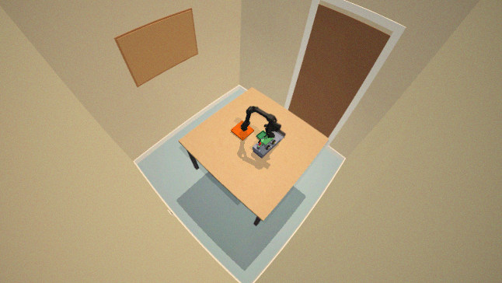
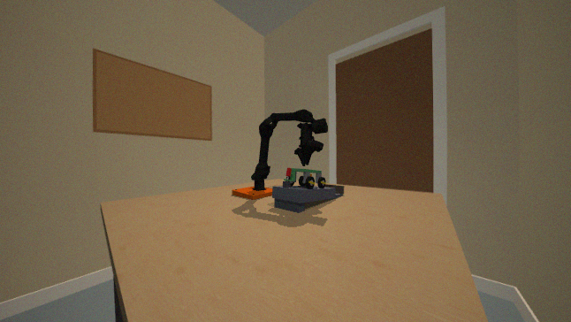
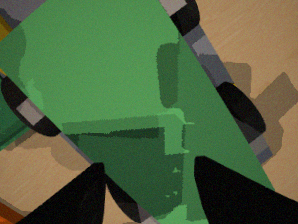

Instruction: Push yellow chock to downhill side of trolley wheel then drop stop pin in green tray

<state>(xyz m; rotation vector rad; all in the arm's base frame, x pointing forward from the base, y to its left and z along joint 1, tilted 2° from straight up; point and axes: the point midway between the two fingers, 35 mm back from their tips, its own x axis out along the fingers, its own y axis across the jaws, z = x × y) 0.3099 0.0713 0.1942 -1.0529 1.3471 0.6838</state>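
My gripper tip is now 120 mm to the left of the red-headed stop pin, 40 mm above it and 10 mm short of it. Round my gripper tip: yellow chock 90 mm below, 80 mm to the left, 60 mm behind; then trolley 60 mm below, 10 mm to the right, 10 mm ahead; then grey ramp 130 mm below, 10 mm to the right, 10 mm ahead.
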